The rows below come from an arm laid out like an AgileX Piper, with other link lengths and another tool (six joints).
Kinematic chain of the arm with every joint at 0, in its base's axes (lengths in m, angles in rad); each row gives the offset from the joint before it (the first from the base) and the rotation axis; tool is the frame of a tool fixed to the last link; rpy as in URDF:
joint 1: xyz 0 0 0.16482 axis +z
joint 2: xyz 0 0 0 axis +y
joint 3: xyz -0.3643 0 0.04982 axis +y
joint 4: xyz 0.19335 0 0.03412 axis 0.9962 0 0.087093
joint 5: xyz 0 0 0 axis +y
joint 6: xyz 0.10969 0 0.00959 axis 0.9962 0 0.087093
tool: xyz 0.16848 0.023 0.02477 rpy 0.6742 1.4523 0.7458
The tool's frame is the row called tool.
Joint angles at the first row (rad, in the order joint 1, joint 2, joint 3, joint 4, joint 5, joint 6):
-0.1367, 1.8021, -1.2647, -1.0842, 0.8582, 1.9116
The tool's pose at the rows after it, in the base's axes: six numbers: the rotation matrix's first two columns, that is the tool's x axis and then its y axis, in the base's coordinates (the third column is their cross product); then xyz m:
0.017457 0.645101 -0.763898 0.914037 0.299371 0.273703 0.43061 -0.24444 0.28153
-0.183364 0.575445 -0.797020 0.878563 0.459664 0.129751 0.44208 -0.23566 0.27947
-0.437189 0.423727 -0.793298 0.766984 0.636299 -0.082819 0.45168 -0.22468 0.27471
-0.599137 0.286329 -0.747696 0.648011 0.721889 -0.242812 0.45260 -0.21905 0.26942
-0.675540 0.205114 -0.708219 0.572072 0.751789 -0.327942 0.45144 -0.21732 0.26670
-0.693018 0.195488 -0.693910 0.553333 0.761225 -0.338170 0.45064 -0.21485 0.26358
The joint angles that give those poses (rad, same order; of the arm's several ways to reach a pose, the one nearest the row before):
-0.1367, 1.8021, -1.2647, -1.0867, 0.8559, 1.8545
-0.1366, 1.8021, -1.2639, -1.0977, 0.8149, 1.6468
-0.1367, 1.8021, -1.2639, -1.1016, 0.7738, 1.3526
-0.1367, 1.8021, -1.2639, -1.0946, 0.7618, 1.1300
-0.1366, 1.8021, -1.2639, -1.0922, 0.7610, 1.0099
-0.1367, 1.8021, -1.2639, -1.0743, 0.7585, 0.9743

